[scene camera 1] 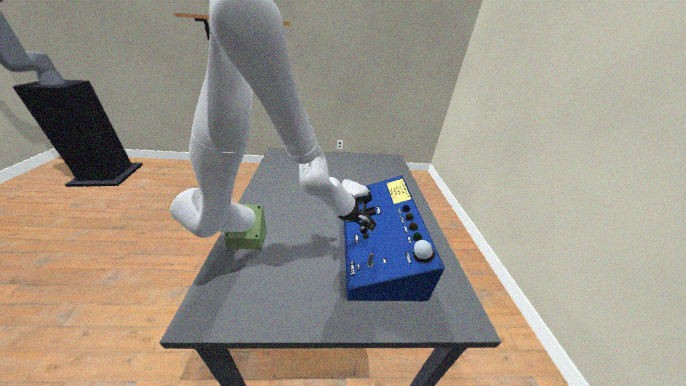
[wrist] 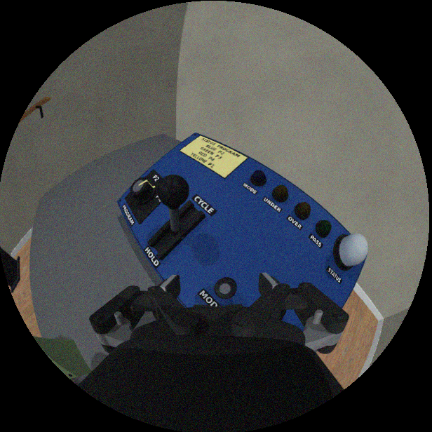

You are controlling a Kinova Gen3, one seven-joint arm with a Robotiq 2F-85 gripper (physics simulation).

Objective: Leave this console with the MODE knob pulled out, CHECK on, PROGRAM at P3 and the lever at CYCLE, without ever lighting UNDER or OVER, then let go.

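My gripper (scene camera 1: pixel 366 223) (wrist: pixel 218 283) is open and empty, above the blue console (scene camera 1: pixel 390 242) (wrist: pixel 250 240). In the wrist view the round MODE knob (wrist: pixel 225 288) shows between the fingertips; its height is hard to tell. The black-balled lever (wrist: pixel 172 191) rises from about mid-slot between HOLD and CYCLE. The PROGRAM knob (wrist: pixel 140 188) has a yellow mark; its setting is unclear, with labels partly hidden by the ball. The CHECK toggle (scene camera 1: pixel 370 259) stands near the console's near end, its state unclear. UNDER (wrist: pixel 280 193) and OVER (wrist: pixel 302 210) are dark.
The MODE lamp (wrist: pixel 258 178) and PASS lamp (wrist: pixel 323 228) are dark. The STATUS dome (scene camera 1: pixel 423 249) (wrist: pixel 353 249) is white. A yellow note (scene camera 1: pixel 399 191) (wrist: pixel 214 156) lists colours and programs. The console stands on the grey table (scene camera 1: pixel 280 310); the arm's green base (scene camera 1: pixel 245 242) is left.
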